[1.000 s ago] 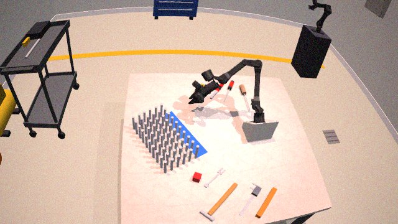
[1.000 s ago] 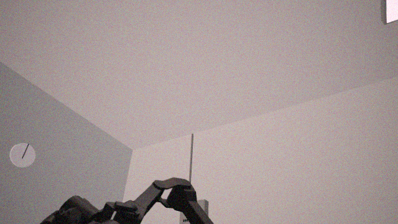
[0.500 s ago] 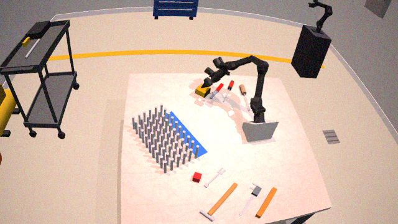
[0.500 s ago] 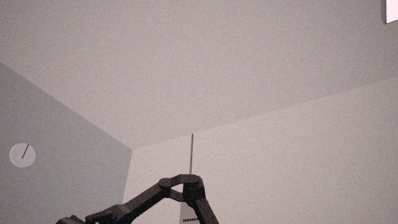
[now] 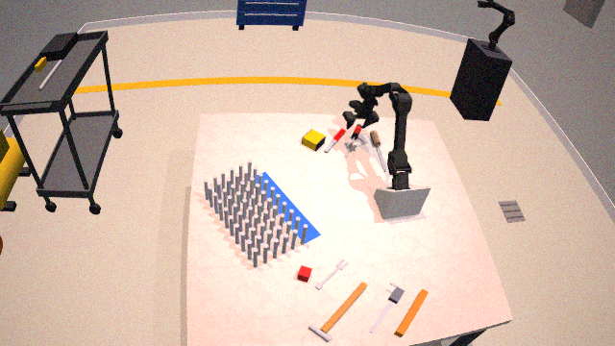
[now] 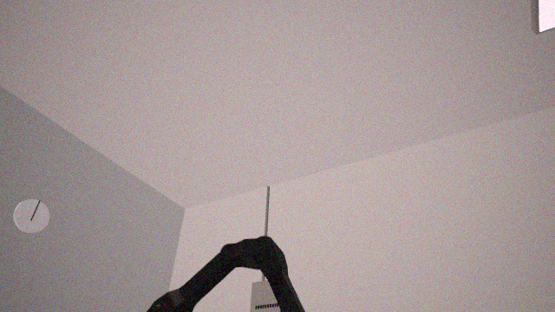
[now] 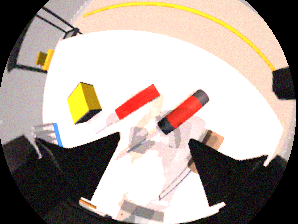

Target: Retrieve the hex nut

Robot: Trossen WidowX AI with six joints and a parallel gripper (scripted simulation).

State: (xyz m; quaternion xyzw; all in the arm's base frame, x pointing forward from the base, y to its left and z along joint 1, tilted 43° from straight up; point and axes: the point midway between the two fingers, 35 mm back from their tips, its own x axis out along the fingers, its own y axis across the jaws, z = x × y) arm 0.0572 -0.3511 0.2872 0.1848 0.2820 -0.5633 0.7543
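My gripper tip is now 120 mm to the right of the brown-handled screwdriver, 110 mm past it and 60 mm above it. From my gripper tip the other things lie so: blue taped strip (390 mm to the left, 390 mm ahead, 70 mm below); yellow block (200 mm ahead, 50 mm below, 20 mm to the left); fork-ended tool (740 mm to the left, 270 mm ahead, 70 mm below).
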